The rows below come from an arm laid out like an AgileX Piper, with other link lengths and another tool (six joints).
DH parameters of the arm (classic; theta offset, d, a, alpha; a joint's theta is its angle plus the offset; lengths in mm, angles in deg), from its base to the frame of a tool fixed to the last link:
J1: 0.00 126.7 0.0 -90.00
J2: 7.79 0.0 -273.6 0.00
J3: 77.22 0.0 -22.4 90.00
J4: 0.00 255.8 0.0 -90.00
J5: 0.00 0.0 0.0 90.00
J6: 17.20 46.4 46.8 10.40
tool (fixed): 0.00 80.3 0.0 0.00
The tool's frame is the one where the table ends.
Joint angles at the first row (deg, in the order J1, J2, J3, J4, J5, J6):
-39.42, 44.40, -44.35, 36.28, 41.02, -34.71
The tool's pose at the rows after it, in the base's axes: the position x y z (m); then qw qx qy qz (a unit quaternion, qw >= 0):
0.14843 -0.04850 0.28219 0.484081 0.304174 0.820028 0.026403
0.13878 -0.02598 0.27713 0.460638 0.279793 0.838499 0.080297
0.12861 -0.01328 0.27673 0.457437 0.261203 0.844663 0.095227
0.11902 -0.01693 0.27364 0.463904 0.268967 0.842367 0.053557
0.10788 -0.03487 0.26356 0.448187 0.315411 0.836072 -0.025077
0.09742 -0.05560 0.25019 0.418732 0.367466 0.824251 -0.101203
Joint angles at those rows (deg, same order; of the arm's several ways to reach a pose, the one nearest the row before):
-39.42, 42.03, -42.53, 42.36, 45.77, -37.45
-39.42, 39.84, -41.06, 46.38, 53.00, -38.63
-39.42, 36.93, -40.21, 47.23, 56.61, -38.81
-39.42, 33.93, -39.35, 42.17, 54.98, -36.50
-39.43, 32.41, -38.06, 29.88, 50.81, -28.65
-39.42, 32.58, -36.11, 16.07, 46.94, -18.83

